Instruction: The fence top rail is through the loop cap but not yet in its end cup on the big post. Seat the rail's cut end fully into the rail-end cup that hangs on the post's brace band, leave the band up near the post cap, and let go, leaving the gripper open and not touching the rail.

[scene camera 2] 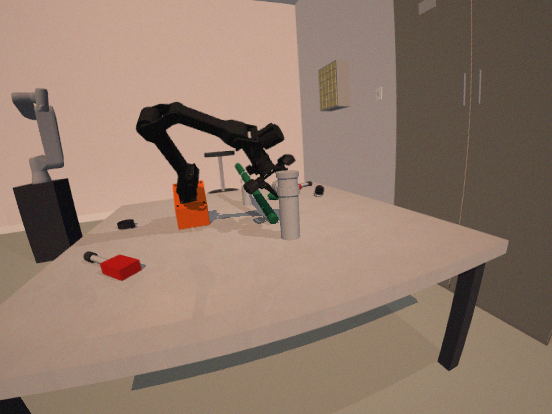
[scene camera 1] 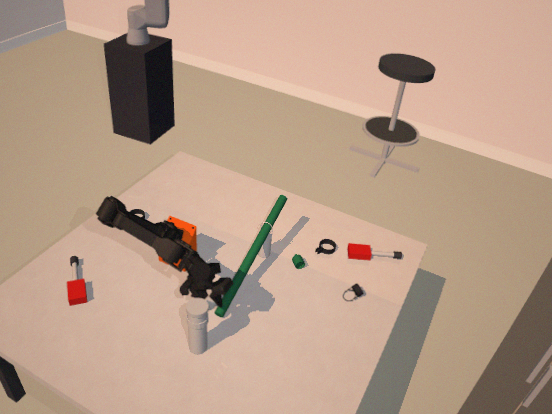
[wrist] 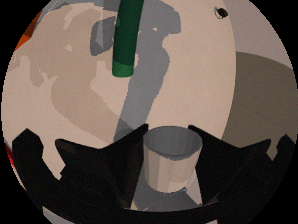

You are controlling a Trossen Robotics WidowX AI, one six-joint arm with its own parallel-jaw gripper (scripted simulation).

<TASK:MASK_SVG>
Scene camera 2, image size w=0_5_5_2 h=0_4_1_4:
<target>my gripper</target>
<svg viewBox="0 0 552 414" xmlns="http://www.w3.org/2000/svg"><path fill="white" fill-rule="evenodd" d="M264 151L261 155L250 160L252 165L249 164L245 167L249 175L255 173L255 175L259 174L260 176L255 180L250 179L243 184L243 188L249 194L254 193L259 188L264 188L278 198L276 192L269 183L265 182L265 179L274 172L288 170L285 165L291 165L296 159L293 155L284 154L277 159L277 164L273 164L269 155Z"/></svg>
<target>red-handled tool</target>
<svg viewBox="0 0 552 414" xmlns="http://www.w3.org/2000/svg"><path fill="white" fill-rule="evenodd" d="M84 254L84 260L100 264L102 274L121 281L142 270L139 259L118 255L108 260L98 257L93 252L86 252Z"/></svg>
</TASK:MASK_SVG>
